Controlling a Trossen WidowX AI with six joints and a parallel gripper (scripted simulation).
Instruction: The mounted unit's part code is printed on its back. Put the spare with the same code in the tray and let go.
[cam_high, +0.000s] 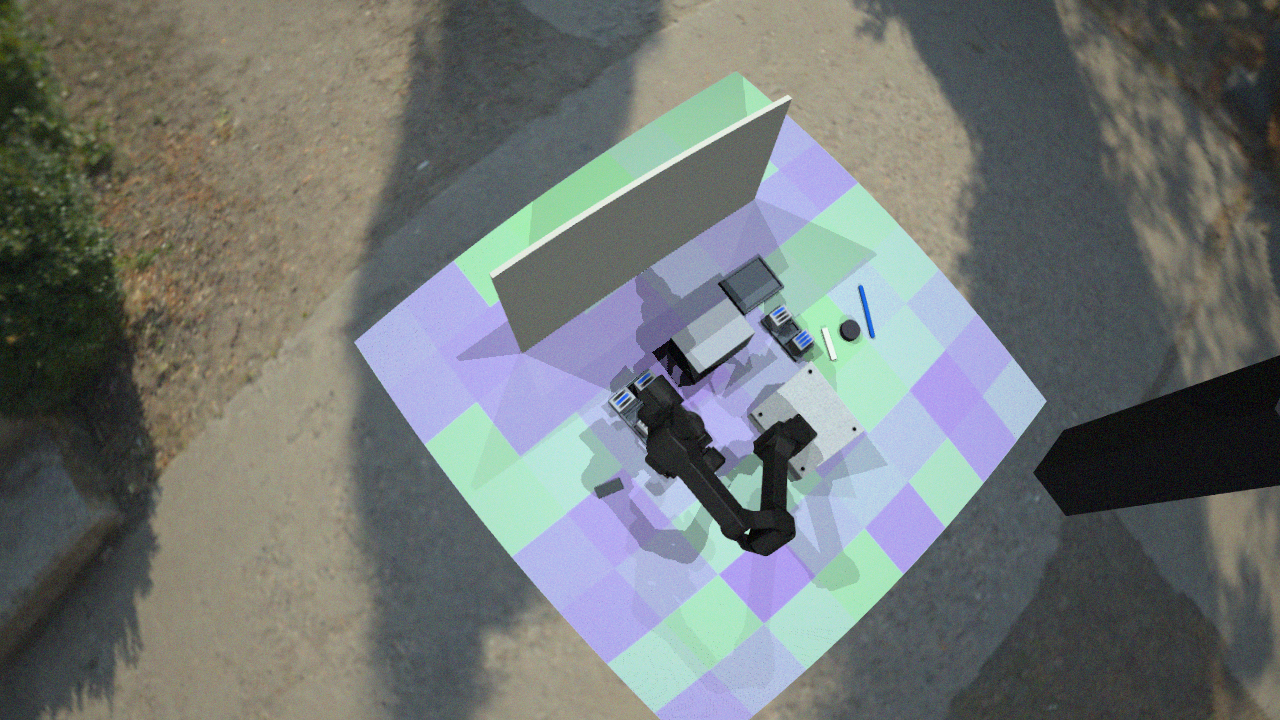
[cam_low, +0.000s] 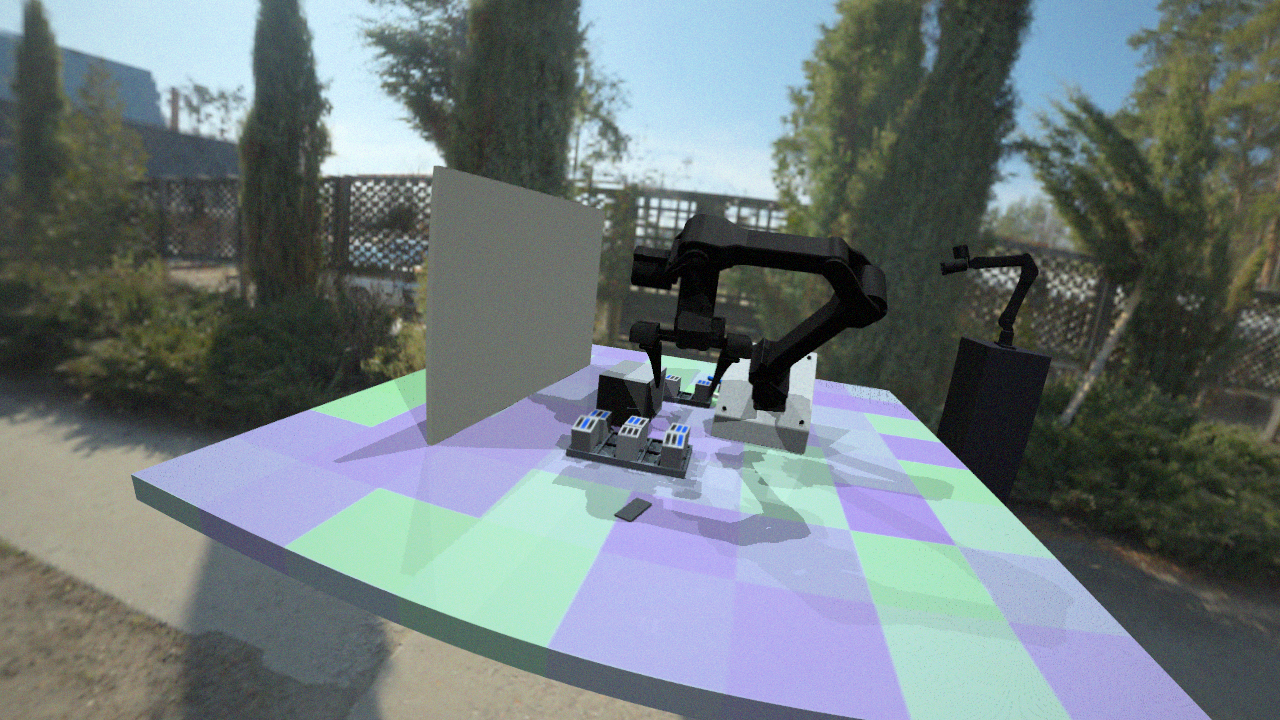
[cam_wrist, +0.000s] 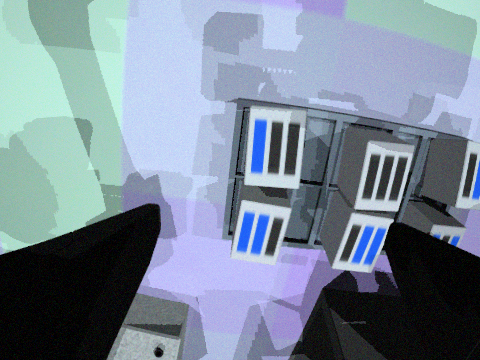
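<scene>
The spare block lies 1 cm to the left of my gripper tip and 9 cm below it. Also, from my gripper tip: grey mounted unit (13 cm ahead, 22 cm to the right, 8 cm below); then rack (3 cm ahead, 39 cm to the right, 13 cm below); then grey panel (37 cm ahead, 24 cm to the right, 9 cm above).
</scene>
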